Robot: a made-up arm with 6 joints.
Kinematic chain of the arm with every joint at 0, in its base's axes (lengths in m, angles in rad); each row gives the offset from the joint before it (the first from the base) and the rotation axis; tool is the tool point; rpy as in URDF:
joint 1: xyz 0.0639 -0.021 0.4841 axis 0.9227 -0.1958 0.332
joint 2: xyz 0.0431 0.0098 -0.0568 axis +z
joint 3: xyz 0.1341 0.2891 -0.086 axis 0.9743 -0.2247 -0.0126
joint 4: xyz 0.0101 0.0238 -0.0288 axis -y
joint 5: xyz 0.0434 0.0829 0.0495 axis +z
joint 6: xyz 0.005 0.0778 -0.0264 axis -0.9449 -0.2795 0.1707
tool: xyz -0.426 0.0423 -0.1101 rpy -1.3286 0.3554 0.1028
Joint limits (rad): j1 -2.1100..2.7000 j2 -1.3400..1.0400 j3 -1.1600..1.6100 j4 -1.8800..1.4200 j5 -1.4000..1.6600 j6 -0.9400..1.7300
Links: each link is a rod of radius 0.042 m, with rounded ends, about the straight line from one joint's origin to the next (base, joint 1, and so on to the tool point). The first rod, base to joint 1, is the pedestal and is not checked.
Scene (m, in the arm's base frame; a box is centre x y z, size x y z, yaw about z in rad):
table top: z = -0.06
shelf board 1: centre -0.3 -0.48 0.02 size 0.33 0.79 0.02 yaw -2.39
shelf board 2: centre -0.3 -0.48 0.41 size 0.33 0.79 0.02 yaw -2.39
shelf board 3: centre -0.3 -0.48 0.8 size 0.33 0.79 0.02 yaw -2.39
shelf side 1: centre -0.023 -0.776 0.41 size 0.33 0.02 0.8 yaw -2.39
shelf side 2: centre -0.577 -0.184 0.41 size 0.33 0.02 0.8 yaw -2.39
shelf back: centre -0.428 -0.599 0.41 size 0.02 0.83 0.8 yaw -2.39
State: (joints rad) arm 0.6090 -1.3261 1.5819 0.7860 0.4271 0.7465
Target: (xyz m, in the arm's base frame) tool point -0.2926 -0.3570 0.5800
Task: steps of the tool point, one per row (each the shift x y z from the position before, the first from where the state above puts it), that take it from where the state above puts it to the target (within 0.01 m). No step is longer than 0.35 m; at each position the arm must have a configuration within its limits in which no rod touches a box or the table.
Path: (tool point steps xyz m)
1: -0.1354 0.1708 0.2498
2: -0.2418 0.0159 0.2226
3: -0.2659 -0.1305 0.1065
4: -0.2012 -0.2037 -0.0466
5: -0.0794 -0.1844 -0.1638
6: 0.0474 -0.1065 -0.1946
7: -0.0661 -0.0460 0.0168
8: -0.0565 -0.0537 0.0004
9: -0.0450 -0.0569 -0.0172

